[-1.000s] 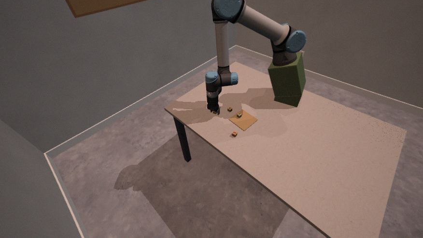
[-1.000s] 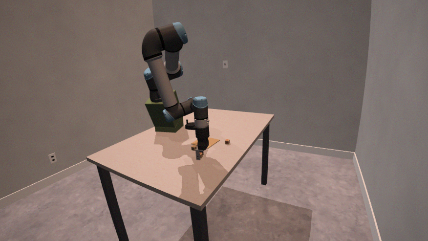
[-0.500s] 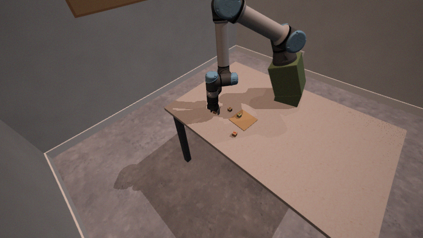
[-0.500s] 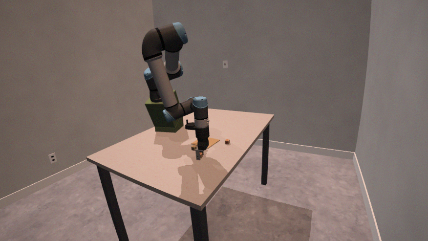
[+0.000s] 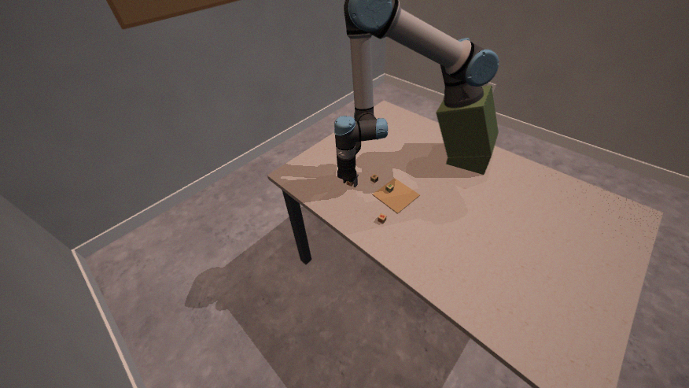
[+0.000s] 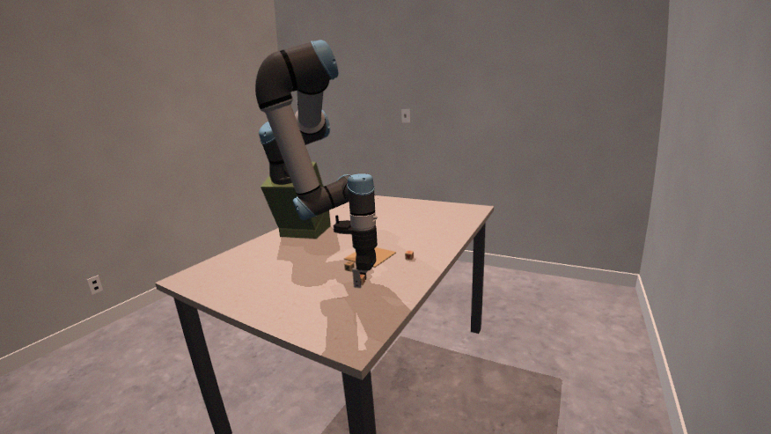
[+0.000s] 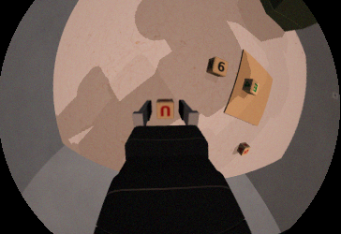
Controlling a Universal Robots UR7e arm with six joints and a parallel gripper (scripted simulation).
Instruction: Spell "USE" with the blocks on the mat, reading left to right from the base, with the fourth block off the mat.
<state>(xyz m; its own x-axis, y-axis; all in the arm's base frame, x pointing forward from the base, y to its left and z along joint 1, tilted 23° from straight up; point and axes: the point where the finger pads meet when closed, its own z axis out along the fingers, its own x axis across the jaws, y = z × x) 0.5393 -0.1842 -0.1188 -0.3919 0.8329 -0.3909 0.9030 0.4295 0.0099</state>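
Right now the mat is 17 cm to the left of my hand, 11 cm behind it and 2 cm below it.
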